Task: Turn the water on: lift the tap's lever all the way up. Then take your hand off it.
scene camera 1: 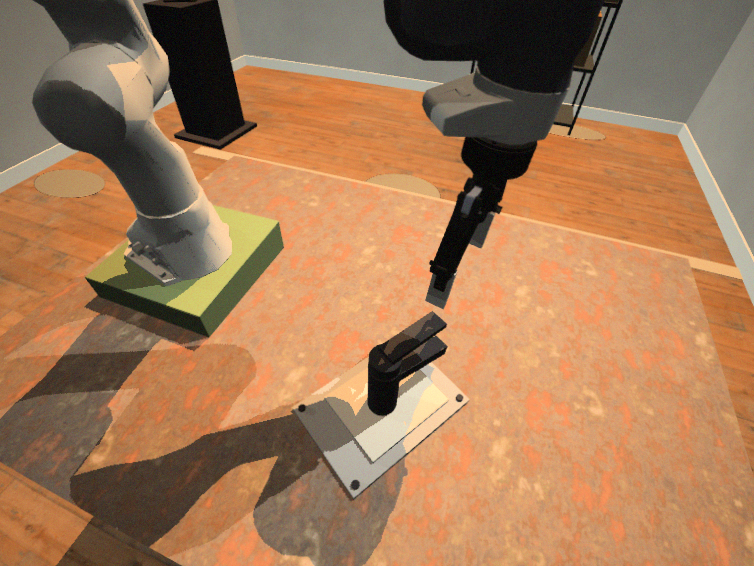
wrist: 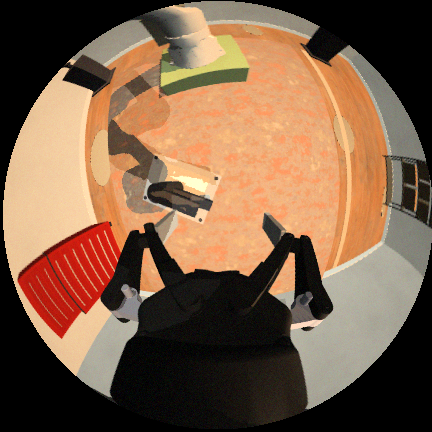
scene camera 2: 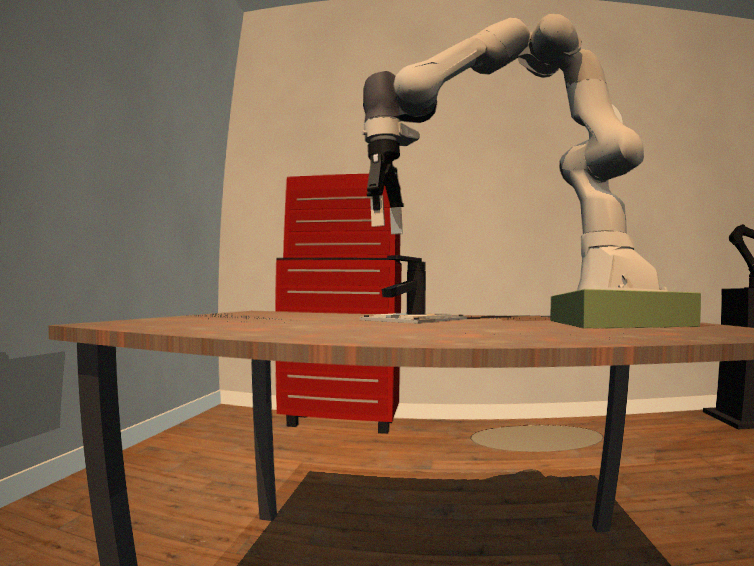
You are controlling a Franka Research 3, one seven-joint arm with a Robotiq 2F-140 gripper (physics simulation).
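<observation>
The black tap (scene camera 1: 382, 389) (scene camera 2: 416, 287) (wrist: 164, 192) stands upright on a pale plate (scene camera 1: 360, 466) (wrist: 212, 184) with dark bolts. Its lever (scene camera 1: 417, 333) (scene camera 2: 403, 258) is the upper bar, roughly level, above the spout (scene camera 1: 426, 354) (scene camera 2: 395, 289), which points the same way. My gripper (scene camera 1: 460, 261) (scene camera 2: 387, 218) (wrist: 219, 218) is open and empty. Its fingertips hang above the lever's height, near its free end and apart from it. In the wrist view one pad is beside the plate's near edge and the other is well to the right. The exact gap to the lever is hard to judge.
The arm's base stands on a green block (scene camera 1: 243, 268) (scene camera 2: 639, 309) (wrist: 237, 75) on the table (scene camera 1: 548, 438) (scene camera 2: 304, 332). A red tool cabinet (scene camera 2: 331, 280) (wrist: 75, 277), a black pedestal (scene camera 1: 197, 73) and a shelf rack stand away from the table.
</observation>
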